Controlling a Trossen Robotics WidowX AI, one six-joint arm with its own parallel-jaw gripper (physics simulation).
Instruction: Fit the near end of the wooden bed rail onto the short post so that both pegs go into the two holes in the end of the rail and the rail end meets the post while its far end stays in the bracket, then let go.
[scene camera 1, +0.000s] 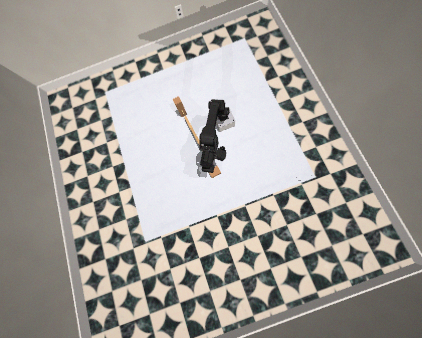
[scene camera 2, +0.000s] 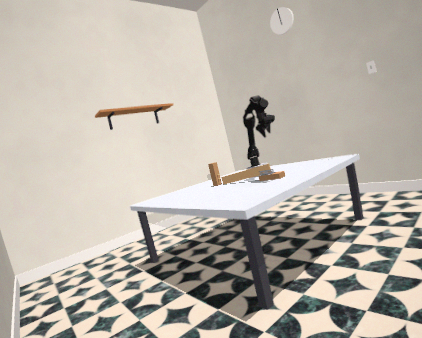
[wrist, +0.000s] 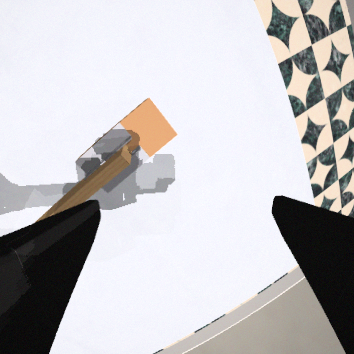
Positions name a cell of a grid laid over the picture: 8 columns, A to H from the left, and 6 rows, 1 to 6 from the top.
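Note:
There's a wooden bed rail (wrist: C3) in the picture, and a grey block (wrist: C3) as well. The gripper (wrist: E4) is holding nothing, and it's open.

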